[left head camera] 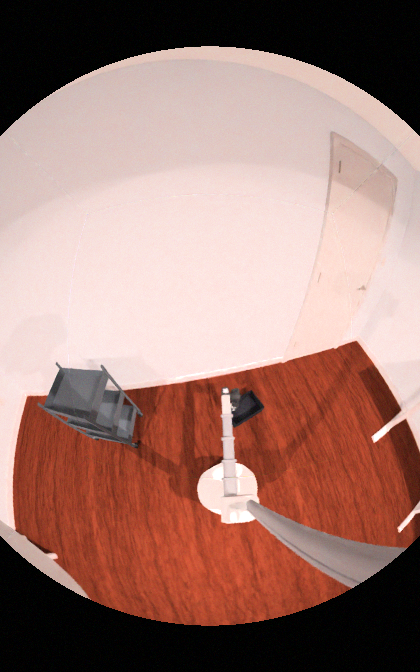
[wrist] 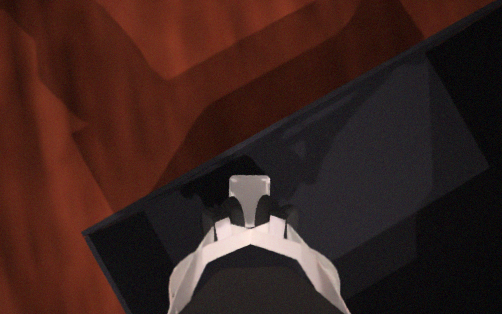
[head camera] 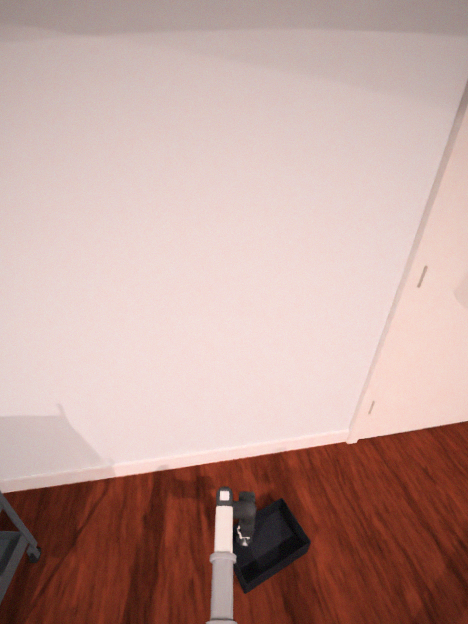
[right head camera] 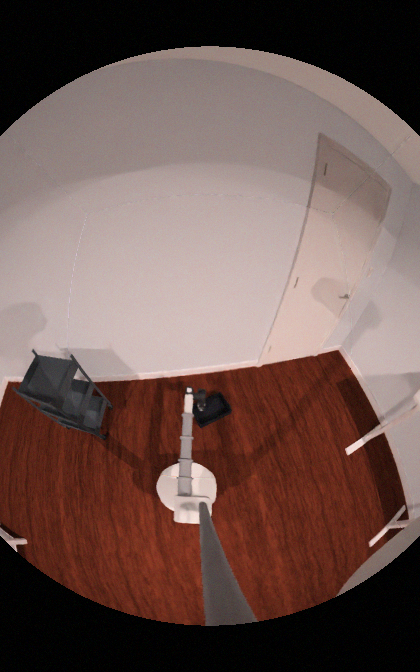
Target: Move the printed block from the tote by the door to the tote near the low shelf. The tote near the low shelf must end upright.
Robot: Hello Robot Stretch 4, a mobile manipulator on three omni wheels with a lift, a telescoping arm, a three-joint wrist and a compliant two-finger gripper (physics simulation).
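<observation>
My gripper is shut on the printed block, a small pale block whose far end stands out between the dark fingertips in the wrist view. The gripper points down into the black tote by the door, near one long wall. That tote stands upright on the wooden floor. Whether the block touches the tote's floor cannot be told. The tote near the low shelf does not show in these views.
A grey three-tier cart stands to the left by the wall. A pale door is at the right. White legs of furniture stand at the far right. The wall is just behind the tote.
</observation>
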